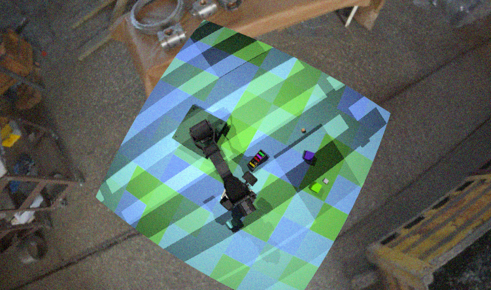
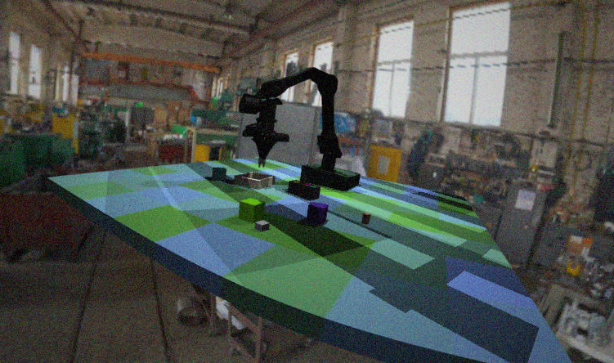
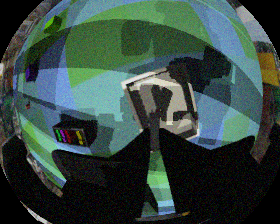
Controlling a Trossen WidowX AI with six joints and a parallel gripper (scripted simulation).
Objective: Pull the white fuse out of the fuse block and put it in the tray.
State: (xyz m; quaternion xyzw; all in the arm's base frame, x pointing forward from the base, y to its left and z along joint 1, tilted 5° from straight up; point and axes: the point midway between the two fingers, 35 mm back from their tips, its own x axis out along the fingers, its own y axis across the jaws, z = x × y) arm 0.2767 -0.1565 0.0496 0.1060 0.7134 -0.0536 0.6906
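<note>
My gripper tip is now 10 mm above the white fuse. From my gripper tip the other things lie so: green cube (330 mm ahead, 190 mm to the left, 70 mm below); then tray (90 mm below, 30 mm to the right, 10 mm behind); then teal cube (160 mm to the right, 70 mm below, 40 mm ahead).
</note>
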